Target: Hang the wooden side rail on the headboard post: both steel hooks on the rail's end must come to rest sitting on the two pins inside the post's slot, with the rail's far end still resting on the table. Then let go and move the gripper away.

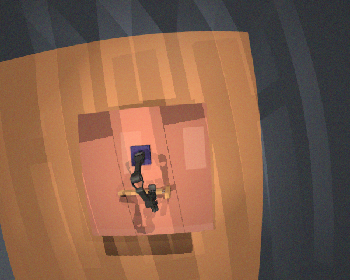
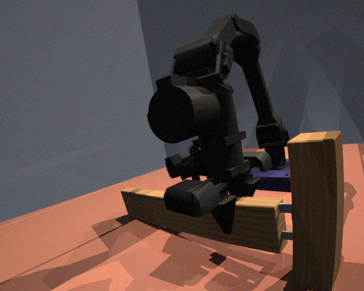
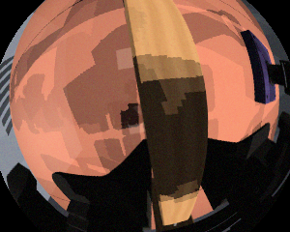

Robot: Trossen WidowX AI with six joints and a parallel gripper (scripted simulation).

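Now: gripper tip 20 mm past the headboard post, 130 mm to the right of it and 40 mm below it.
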